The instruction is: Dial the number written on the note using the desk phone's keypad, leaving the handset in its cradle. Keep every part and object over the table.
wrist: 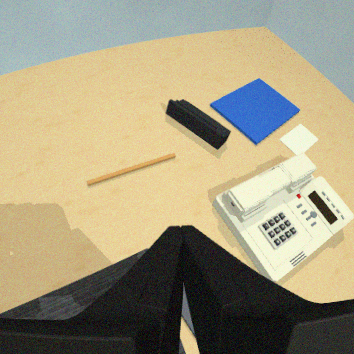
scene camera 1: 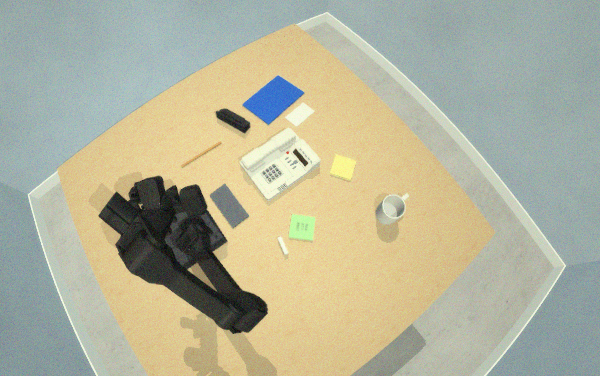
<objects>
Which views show the blue folder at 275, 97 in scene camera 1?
The wrist view and scene camera 1: all of them.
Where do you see a white desk phone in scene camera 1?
At 296, 160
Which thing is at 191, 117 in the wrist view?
A black stapler.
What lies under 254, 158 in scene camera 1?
A handset.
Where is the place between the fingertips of my gripper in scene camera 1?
175, 187
</objects>
